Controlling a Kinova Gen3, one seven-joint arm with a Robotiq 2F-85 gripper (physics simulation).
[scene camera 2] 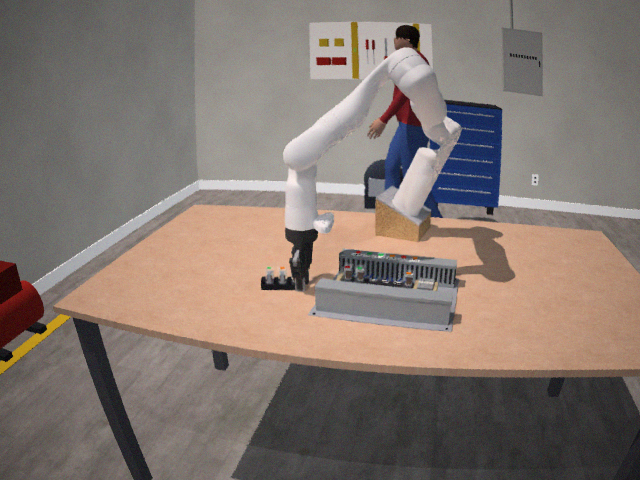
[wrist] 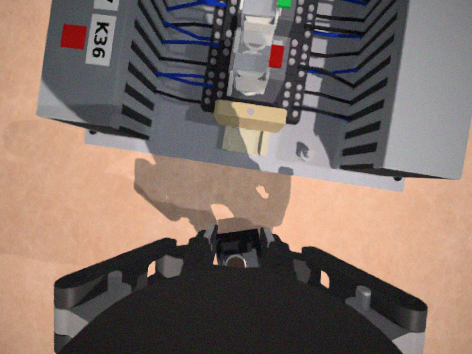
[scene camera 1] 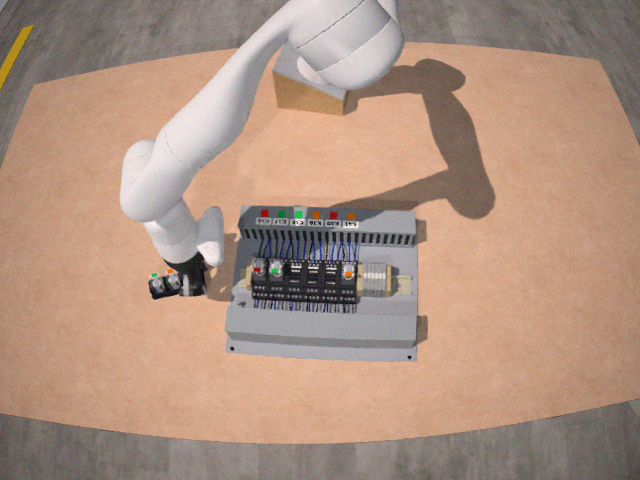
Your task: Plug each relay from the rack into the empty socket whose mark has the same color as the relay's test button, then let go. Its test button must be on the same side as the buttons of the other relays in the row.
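Places are measured from the arm's base along level axes (x ahead, y left, z up), in millimetres.
Pixels of known places: gripper, fingertip midpoint: [scene camera 2: 302, 287] [wrist: 238, 237] [scene camera 1: 202, 280]; arm's base, link origin: [scene camera 2: 405, 207].
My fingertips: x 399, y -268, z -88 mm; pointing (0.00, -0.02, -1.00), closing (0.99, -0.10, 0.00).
Note:
Ahead of a thing's pixels: the offset from my fingertips to its top centre. "spot": to the spot under its first point.
The black rack {4 mm ahead, 47 mm right, 23 mm up} [scene camera 1: 164, 292] [scene camera 2: 277, 285] stands left of the panel. Two relays show upright in it, one with a green button {7 mm ahead, 79 mm right, 49 mm up} [scene camera 1: 157, 283] [scene camera 2: 269, 276] and one with an orange button {4 mm ahead, 47 mm right, 49 mm up} [scene camera 1: 173, 281] [scene camera 2: 282, 276]. My gripper [scene camera 1: 193, 289] [scene camera 2: 299, 283] [wrist: 238, 237] points down at the rack's right end, shut on the end relay {1 mm ahead, 15 mm right, 49 mm up} [wrist: 236, 261]; that relay's button is hidden. Three neighbouring sockets are empty: one under a green mark {68 mm back, 188 mm left, 63 mm up} [scene camera 1: 298, 214], one under an orange mark {62 mm back, 217 mm left, 63 mm up} [scene camera 1: 315, 214], one under a red mark {57 mm back, 245 mm left, 63 mm up} [scene camera 1: 333, 215]. Seated relays have their buttons on the front side.
The grey panel {38 mm ahead, 216 mm left, 11 mm up} [scene camera 1: 321, 352] [scene camera 2: 382, 323] lies right of my gripper, with raised ducts behind [scene camera 1: 387, 222] and in front {spot: 129 mm ahead, 197 mm left, 63 mm up} [scene camera 1: 320, 325] of the socket row. Seated relays have red {16 mm ahead, 112 mm left, 70 mm up} [scene camera 1: 258, 268], green {22 mm ahead, 140 mm left, 70 mm up} [scene camera 1: 276, 270] and orange {45 mm ahead, 254 mm left, 70 mm up} [scene camera 1: 348, 271] buttons. A person [scene camera 2: 405, 108] stands behind the table.

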